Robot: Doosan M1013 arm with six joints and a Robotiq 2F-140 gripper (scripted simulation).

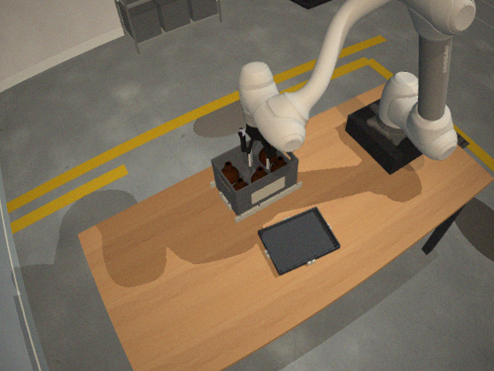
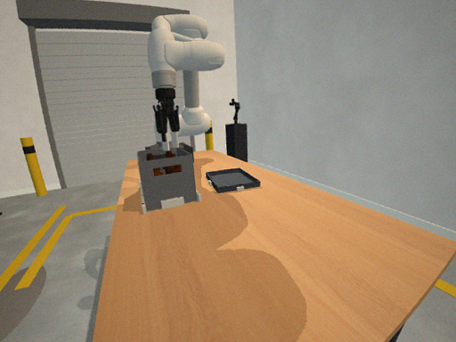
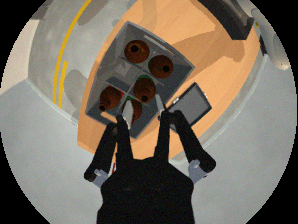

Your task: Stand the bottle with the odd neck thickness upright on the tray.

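The glass bottle is 130 mm below my hand. Also, from my hand: dark tray 30 mm ahead, 260 mm to the left, 200 mm below; grey crate 10 mm behind, 40 mm to the right, 130 mm below.
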